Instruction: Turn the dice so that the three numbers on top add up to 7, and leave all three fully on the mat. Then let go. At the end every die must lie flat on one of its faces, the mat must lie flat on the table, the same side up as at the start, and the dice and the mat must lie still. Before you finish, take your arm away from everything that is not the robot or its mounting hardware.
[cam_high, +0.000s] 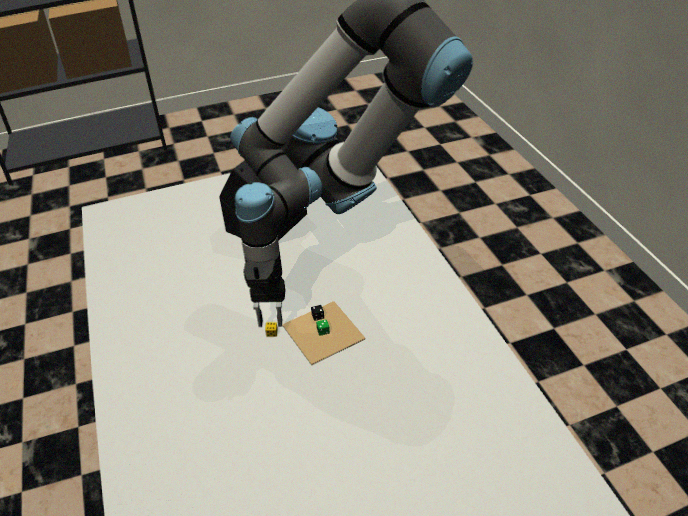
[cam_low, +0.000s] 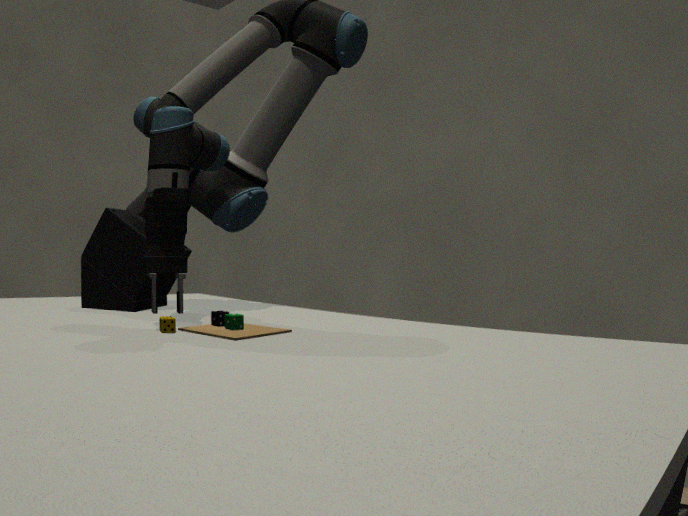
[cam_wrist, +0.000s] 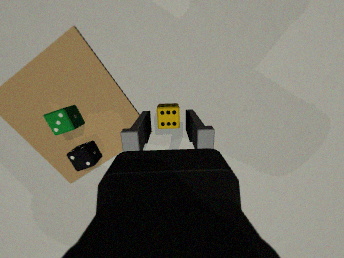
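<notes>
The yellow die is 4 cm below my hand. Also, from my hand: black die: 2 cm behind, 11 cm to the left, 3 cm below; then tan mat: 3 cm ahead, 11 cm to the left, 5 cm below; then green die: 3 cm ahead, 11 cm to the left, 3 cm below.
</notes>
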